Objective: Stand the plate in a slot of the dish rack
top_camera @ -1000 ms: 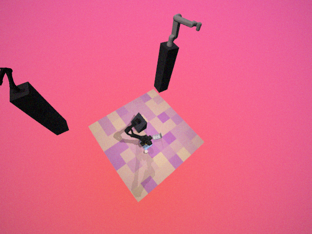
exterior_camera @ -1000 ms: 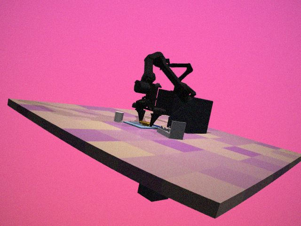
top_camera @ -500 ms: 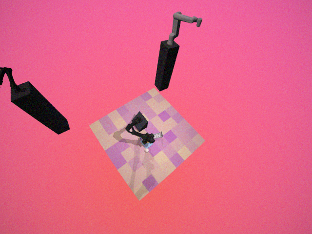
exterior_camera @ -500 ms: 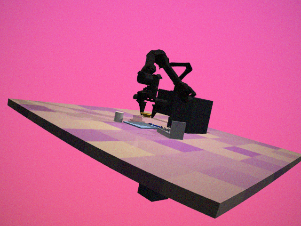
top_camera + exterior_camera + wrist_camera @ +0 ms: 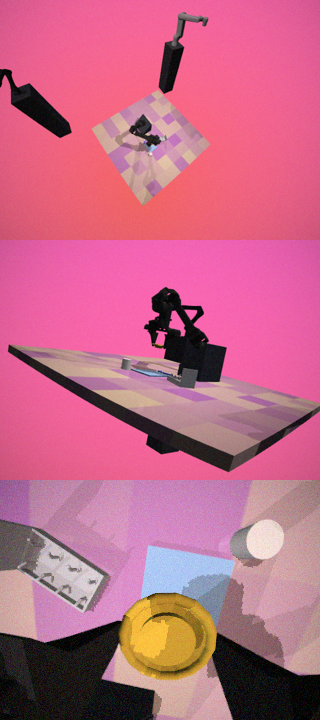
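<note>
Now: the grey dish rack 20 mm behind my gripper tip, 170 mm to the left of it and 110 mm below it. Also, from my gripper tip: yellow plate 10 mm above; then small pale cup 110 mm ahead, 80 mm to the right, 110 mm below; then blue mat 20 mm to the right, 130 mm below.
</note>
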